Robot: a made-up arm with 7 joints.
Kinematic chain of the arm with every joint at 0, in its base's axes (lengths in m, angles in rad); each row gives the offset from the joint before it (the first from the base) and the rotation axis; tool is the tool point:
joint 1: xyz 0 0 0 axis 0 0.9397 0.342
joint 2: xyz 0 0 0 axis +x
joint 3: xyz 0 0 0 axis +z
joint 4: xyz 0.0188 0 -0.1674 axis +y
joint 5: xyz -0.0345 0 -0.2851 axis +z
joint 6: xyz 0 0 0 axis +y
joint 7: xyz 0 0 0 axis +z
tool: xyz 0 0 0
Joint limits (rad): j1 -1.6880..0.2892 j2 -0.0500..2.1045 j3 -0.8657..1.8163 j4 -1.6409..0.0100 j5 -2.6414..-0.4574 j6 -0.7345..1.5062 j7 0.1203..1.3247
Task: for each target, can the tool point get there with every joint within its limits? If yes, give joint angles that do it. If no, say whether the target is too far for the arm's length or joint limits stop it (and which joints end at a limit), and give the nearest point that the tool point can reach.
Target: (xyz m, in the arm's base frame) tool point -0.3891 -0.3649 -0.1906
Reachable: no: too far | nearest point -0.1308 -0.0420 -0.4312 | short by 0.478 m
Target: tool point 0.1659 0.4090 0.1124
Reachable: yes | joints -0.9992 1.6208 -0.4099 -0.2871 -2.1707 0.4432 0.7326
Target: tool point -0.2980 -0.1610 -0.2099
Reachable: no: joint limits stop it (at a limit: joint 1, joint 2, joint 4) | nearest point -0.1339 -0.0382 -0.4306 | short by 0.301 m
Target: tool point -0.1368 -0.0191 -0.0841
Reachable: no: joint limits stop it (at a limit: joint 1, joint 2, joint 3, joint 4) | nearest point -0.3139 0.1550 -0.0625 | short by 0.249 m
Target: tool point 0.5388 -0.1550 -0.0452
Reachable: no: too far | nearest point 0.4365 -0.1256 -0.0366 | short by 0.107 m
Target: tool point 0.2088 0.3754 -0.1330
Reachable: yes | joints -0.4241 0.8573 0.9248 -0.5676 -0.7374 -0.5424 0.7320
